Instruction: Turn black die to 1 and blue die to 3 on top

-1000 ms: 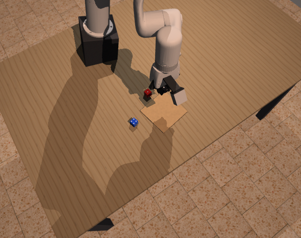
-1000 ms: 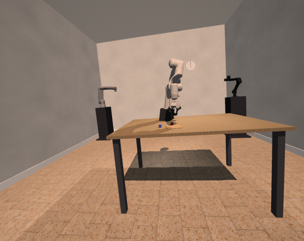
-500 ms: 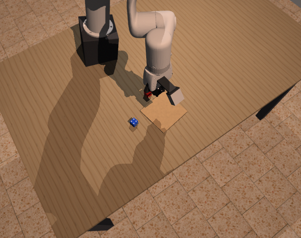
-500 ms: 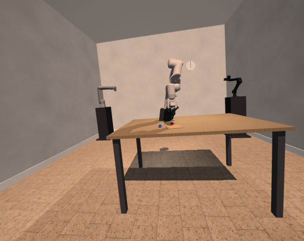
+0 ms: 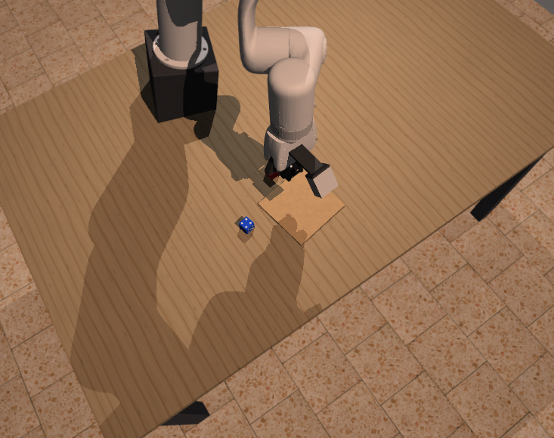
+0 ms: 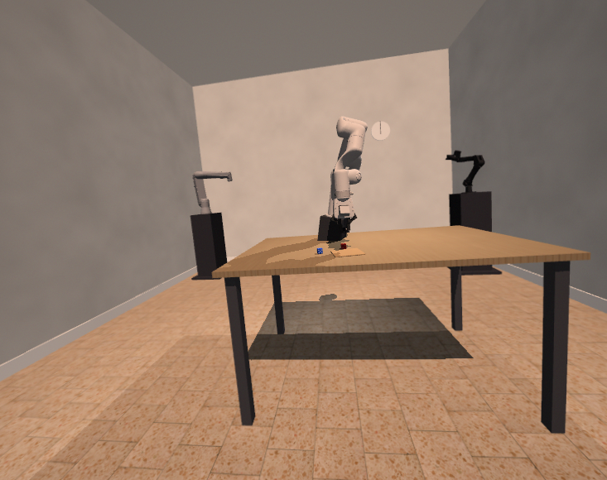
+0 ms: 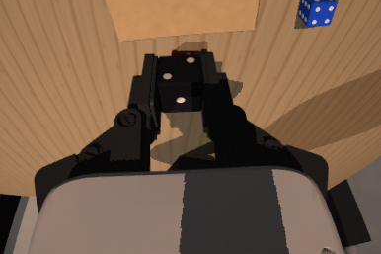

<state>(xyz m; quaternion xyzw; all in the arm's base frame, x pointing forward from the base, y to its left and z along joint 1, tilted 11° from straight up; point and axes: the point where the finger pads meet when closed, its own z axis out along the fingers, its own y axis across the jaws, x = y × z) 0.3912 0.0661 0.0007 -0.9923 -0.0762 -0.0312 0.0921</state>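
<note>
My gripper is now 40 mm short of the tan mat and 110 mm above it. The rest, counted from my hand: red die (70 mm behind, 10 mm to the right, 100 mm below); then blue die (20 mm ahead, 130 mm to the right, 100 mm below); then black die (10 mm below).
</note>
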